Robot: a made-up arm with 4 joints. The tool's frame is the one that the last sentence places.
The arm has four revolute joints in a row. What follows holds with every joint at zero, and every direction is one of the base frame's.
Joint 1 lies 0.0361 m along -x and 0.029 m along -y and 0.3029 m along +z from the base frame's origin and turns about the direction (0.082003, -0.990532, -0.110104), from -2.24 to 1.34 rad.
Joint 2 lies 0.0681 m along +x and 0.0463 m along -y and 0.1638 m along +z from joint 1 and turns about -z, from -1.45 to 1.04 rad.
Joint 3 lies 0.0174 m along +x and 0.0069 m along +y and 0.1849 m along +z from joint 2 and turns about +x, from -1.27 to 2.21 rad.
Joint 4 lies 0.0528 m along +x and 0.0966 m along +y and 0.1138 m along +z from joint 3 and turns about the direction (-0.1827, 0.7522, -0.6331), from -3.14 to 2.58 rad.
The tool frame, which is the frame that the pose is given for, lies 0.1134 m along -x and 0.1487 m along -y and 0.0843 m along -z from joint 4; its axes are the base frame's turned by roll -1.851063, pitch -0.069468 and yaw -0.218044 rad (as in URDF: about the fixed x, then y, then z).
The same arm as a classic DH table. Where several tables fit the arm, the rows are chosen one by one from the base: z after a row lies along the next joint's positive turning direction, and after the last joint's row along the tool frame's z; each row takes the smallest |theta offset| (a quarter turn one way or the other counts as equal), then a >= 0, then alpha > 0; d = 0 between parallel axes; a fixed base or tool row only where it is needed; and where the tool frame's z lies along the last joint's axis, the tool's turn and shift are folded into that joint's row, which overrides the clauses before.
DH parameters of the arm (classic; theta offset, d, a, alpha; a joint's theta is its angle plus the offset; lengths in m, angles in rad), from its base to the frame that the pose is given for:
base (fixed): 0.0826 0.3058 -0.0384 1.6811
joint 1: 0 0.0782 0.064 1.4605
joint 2: -1.4882 -0.3544 0.0069 -1.5708
joint 3: 0.8712 0.0703 0.1493 1.7545
joint 4: -0.7912 0.2674 -0.0256 -0.581
tool (fixed): 2.3662 -0.3644 0 0
Joint limits (rad, base to tool): -2.24..1.34 -1.45..1.04 -1.27..2.21 -3.14..2.58

